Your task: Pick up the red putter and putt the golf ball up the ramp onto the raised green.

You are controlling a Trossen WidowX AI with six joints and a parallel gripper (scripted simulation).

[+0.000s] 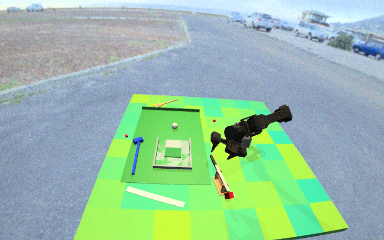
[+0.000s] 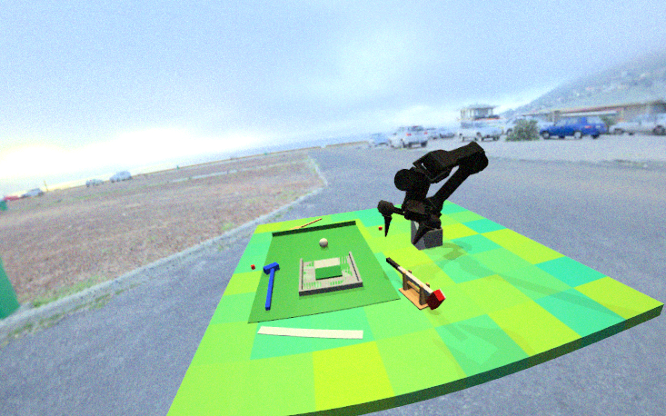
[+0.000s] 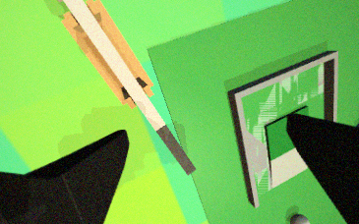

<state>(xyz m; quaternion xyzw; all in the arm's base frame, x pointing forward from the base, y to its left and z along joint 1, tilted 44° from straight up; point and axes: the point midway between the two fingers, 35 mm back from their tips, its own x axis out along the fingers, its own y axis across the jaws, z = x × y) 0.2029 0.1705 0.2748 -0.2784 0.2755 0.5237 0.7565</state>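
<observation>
Right now the red putter is 13 cm below my gripper tip, 3 cm to the left of it and 3 cm behind it. Also, from my gripper tip: wooden stand 15 cm below, 4 cm to the left, 3 cm behind; white bar 30 cm ahead, 18 cm below, 13 cm to the left; blue putter 45 cm ahead, 17 cm below, 14 cm to the right.
</observation>
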